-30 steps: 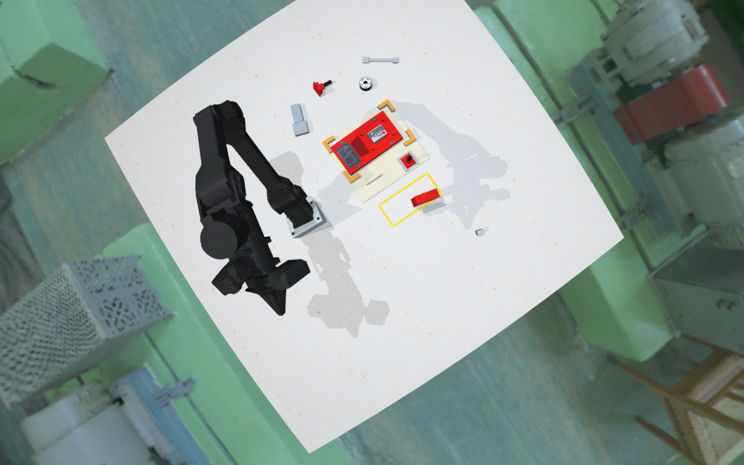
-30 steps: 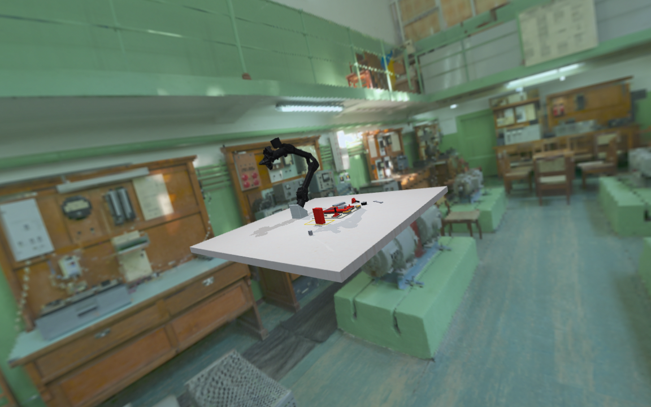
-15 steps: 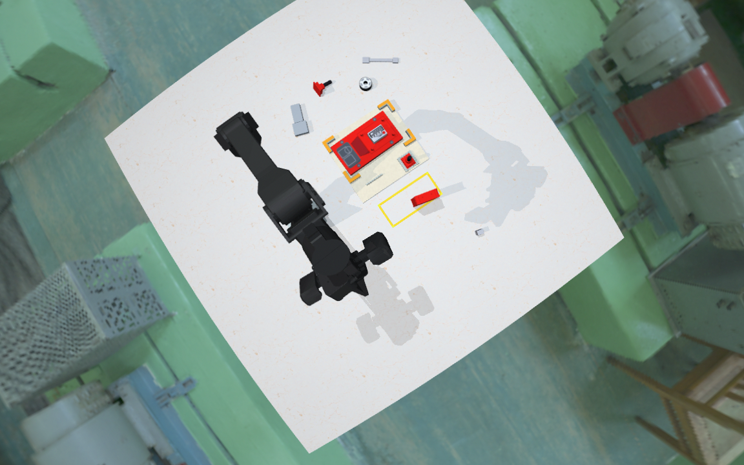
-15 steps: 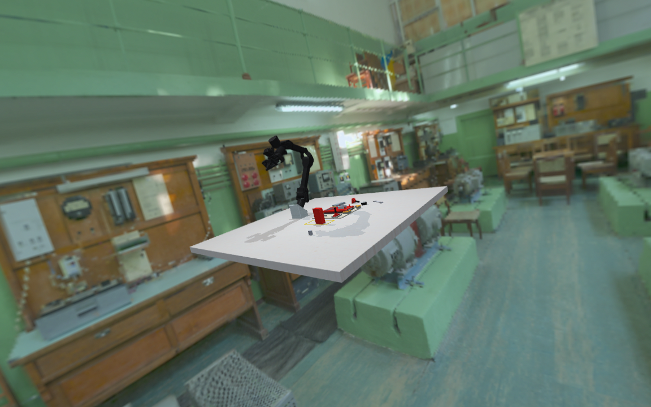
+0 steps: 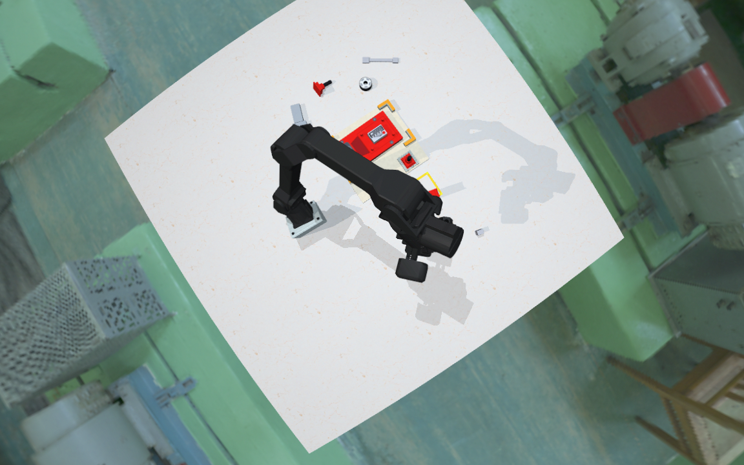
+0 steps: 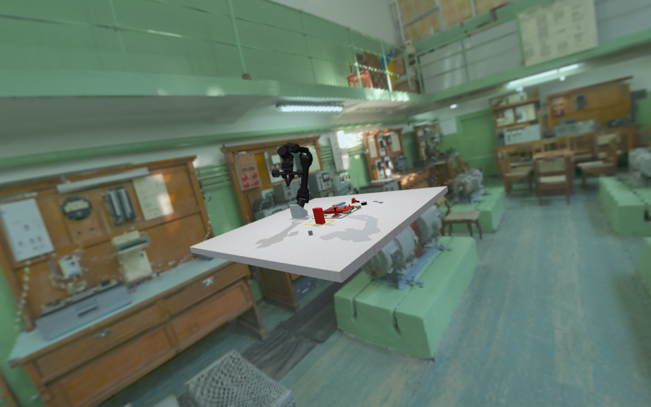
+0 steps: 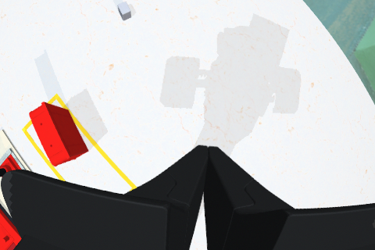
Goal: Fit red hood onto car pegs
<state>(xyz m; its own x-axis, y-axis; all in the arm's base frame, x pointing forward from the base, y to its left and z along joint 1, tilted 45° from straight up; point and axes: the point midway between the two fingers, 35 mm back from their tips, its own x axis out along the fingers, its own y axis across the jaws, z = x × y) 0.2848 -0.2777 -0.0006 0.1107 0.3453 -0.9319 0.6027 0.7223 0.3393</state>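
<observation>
Now: gripper tip 210 mm above the red hood, 110 mm to the right of it and 80 mm short of it. The rest, counted from my gripper tip: grey axle: 580 mm to the left, 250 mm below, 150 mm ahead; wheel: 520 mm to the left, 250 mm below, 80 mm ahead.
</observation>
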